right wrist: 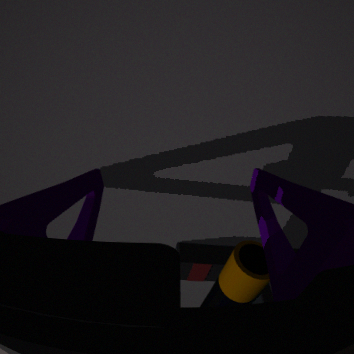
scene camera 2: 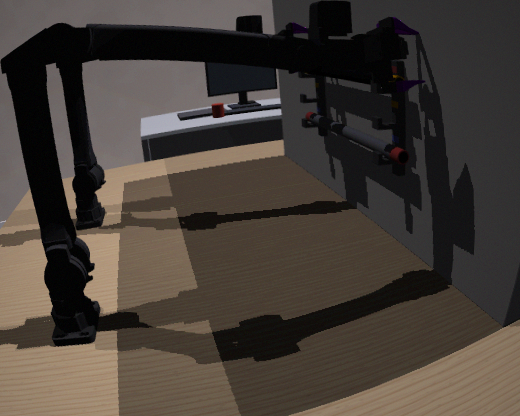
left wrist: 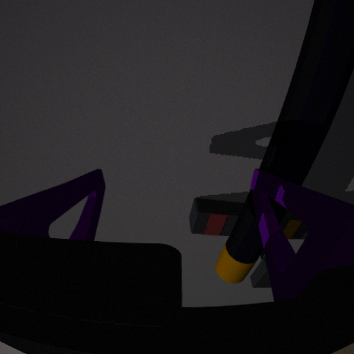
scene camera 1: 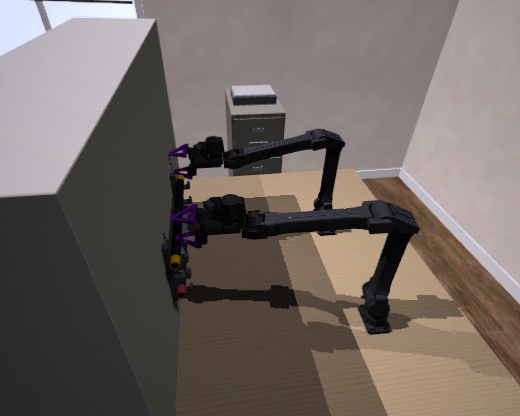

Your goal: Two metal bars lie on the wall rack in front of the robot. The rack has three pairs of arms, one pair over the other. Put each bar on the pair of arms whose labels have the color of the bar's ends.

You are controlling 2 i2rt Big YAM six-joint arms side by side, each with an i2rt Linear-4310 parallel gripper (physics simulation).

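Observation:
A black bar with orange ends lies on the top pair of arms of the wall rack, by the red labels. A grey bar with red ends lies on the lowest pair, by blue labels. Orange labels mark the middle pair. My left gripper is open at the black bar, which passes by its right-hand finger in its wrist view. My right gripper is open near the bar's other orange end. Arms hide much of the black bar in scene camera 2.
The rack hangs on a grey wall block that rises from the wooden table. A filing cabinet stands behind in scene camera 1. A desk with a monitor and a red cup stands behind in scene camera 2.

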